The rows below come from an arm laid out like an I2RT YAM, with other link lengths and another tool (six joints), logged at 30 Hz.
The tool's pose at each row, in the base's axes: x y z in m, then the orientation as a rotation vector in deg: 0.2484, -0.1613, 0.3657, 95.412, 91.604, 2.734; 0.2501, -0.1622, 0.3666, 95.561, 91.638, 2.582; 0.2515, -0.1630, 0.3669, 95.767, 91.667, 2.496; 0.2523, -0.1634, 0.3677, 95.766, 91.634, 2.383; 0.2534, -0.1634, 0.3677, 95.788, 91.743, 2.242; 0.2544, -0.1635, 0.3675, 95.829, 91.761, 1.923; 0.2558, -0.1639, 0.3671, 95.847, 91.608, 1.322; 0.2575, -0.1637, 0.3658, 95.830, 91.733, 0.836; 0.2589, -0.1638, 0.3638, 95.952, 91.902, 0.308; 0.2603, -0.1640, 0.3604, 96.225, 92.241, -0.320; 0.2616, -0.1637, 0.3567, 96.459, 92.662, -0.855; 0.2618, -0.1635, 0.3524, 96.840, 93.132, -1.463; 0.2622, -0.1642, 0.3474, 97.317, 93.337, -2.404
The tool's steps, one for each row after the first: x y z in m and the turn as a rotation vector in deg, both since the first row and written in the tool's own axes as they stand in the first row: -0.0009, 0.0018, 0.0008, 0.187, -0.010, 0.010; -0.0014, 0.0030, 0.0017, 0.379, 0.030, 0.073; -0.0020, 0.0040, 0.0018, 0.422, -0.052, 0.053; -0.0018, 0.0049, 0.0024, 0.545, -0.049, -0.037; -0.0016, 0.0056, 0.0031, 0.736, -0.193, -0.127; -0.0014, 0.0065, 0.0044, 0.992, -0.603, -0.232; -0.0003, 0.0072, 0.0060, 1.266, -0.783, -0.460; 0.0009, 0.0072, 0.0082, 1.670, -0.910, -0.653; 0.0026, 0.0065, 0.0113, 2.287, -0.927, -0.886; 0.0049, 0.0055, 0.0144, 2.859, -0.854, -1.150; 0.0073, 0.0033, 0.0173, 3.584, -0.735, -1.387; 0.0092, 0.0007, 0.0212, 4.448, -0.924, -1.545
